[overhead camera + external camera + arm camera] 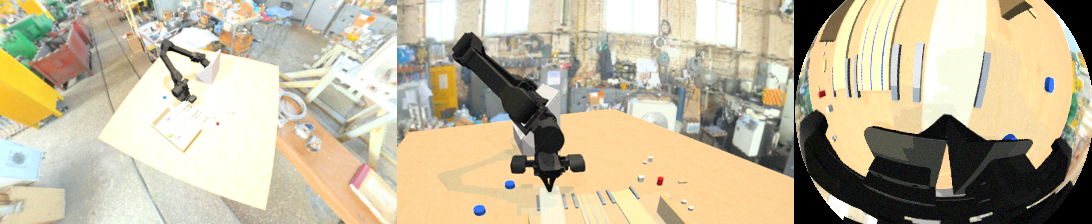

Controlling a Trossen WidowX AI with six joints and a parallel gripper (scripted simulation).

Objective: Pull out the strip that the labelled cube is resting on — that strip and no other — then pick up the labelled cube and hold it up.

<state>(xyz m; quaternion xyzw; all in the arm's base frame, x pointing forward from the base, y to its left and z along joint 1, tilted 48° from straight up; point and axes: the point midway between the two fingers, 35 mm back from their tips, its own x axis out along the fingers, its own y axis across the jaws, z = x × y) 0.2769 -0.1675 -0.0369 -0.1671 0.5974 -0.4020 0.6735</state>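
My gripper tip is 9 cm short of the pale strip and 3 cm to the left of it.
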